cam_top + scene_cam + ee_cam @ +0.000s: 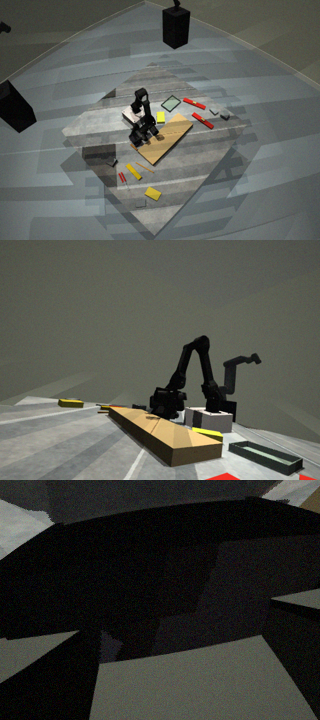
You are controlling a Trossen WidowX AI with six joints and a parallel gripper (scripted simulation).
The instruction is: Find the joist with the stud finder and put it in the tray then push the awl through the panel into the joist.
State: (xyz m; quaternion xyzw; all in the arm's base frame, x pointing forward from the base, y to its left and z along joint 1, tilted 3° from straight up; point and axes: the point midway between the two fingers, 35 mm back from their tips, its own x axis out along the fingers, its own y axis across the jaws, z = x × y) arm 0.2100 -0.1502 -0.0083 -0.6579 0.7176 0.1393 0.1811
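Right now the stud finder is 20 mm behind my gripper tip and 10 mm below it. Also, from my gripper tip: pencil: 250 mm ahead, 70 mm to the right, 60 mm below; awl: 10 mm ahead, 40 mm to the right, 60 mm below; yellow bar: 230 mm ahead, 160 mm to the right, 50 mm below.
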